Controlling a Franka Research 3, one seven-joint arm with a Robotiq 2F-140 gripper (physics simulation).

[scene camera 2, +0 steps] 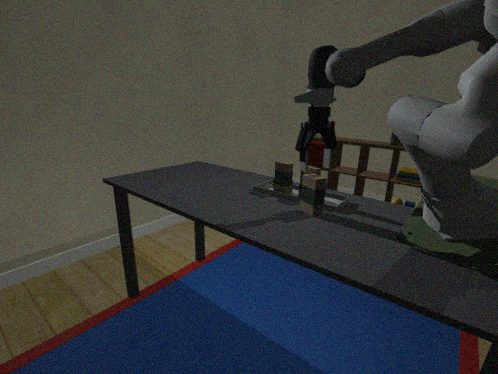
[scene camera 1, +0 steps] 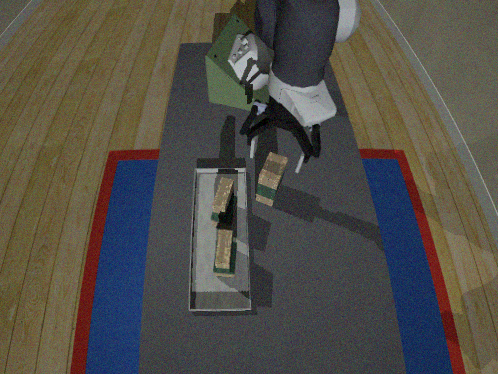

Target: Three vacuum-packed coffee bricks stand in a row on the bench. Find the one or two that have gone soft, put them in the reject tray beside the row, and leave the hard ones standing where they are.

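One tan coffee brick with a green band point(scene camera 1: 272, 179) point(scene camera 2: 312, 194) stands upright on the grey bench point(scene camera 1: 320, 310) point(scene camera 2: 200, 187), beside the tray. Two more such bricks stand inside the reject tray point(scene camera 1: 202, 285): one point(scene camera 1: 223, 196) point(scene camera 2: 313, 170) nearer the robot's base, partly hidden in scene camera 2, and one point(scene camera 1: 224, 252) point(scene camera 2: 284, 175) towards the far end. My gripper point(scene camera 1: 276, 156) point(scene camera 2: 315, 161) is wide open and empty, fingers pointing down. It hangs above the brick on the bench, its fingertips higher than that brick's top. Which bricks are soft cannot be told by sight.
The tray's low walls run lengthwise along the bench, close beside the standing brick. The robot's green base mount point(scene camera 1: 225, 87) point(scene camera 2: 435, 232) is at one end of the bench. A wooden shelf unit point(scene camera 2: 363, 170) stands behind the bench. A blue and red mat point(scene camera 1: 120, 260) point(scene camera 2: 240, 310) lies under it.
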